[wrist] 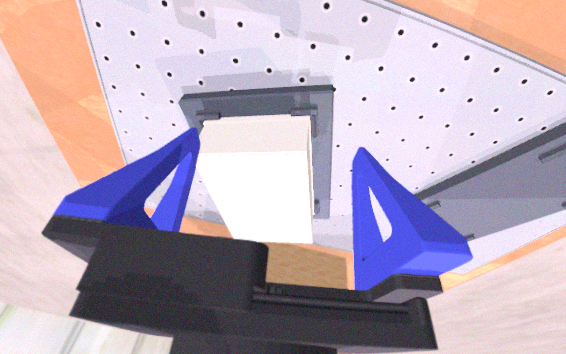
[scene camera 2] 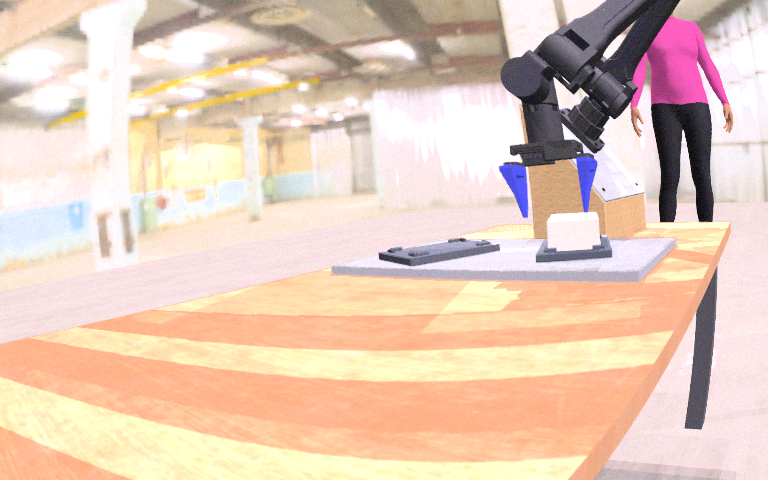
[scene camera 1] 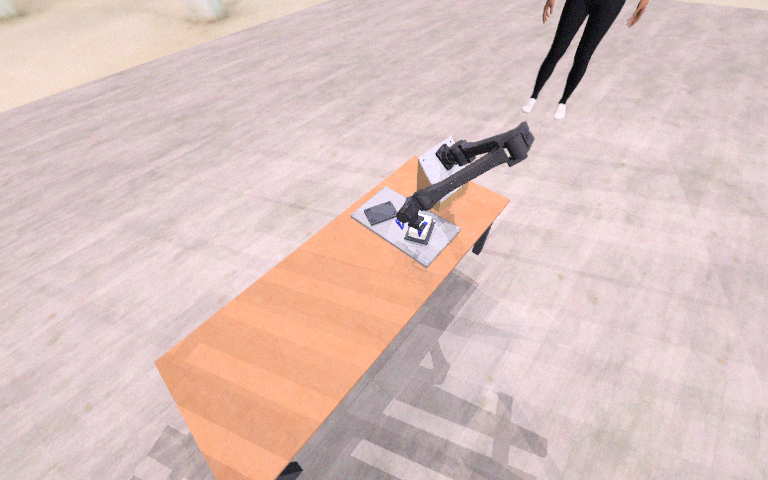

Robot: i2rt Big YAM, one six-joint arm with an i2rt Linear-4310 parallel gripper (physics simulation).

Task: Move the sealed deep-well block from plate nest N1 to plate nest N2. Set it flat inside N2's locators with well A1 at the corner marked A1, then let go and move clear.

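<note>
The white deep-well block sits upright in a dark nest, taken as N1. The other dark nest, taken as N2, holds no block and has small raised locators. My gripper is open and empty, pointing down with its blue fingertips at about the height of the block's top or above. In the wrist view the block lies off-centre between the fingers, close to the left one. A1 marks and well A1 cannot be made out.
Both nests stand on a grey perforated plate on the orange table. A wooden riser bearing the arm's base stands behind the plate. A person stands beyond the table.
</note>
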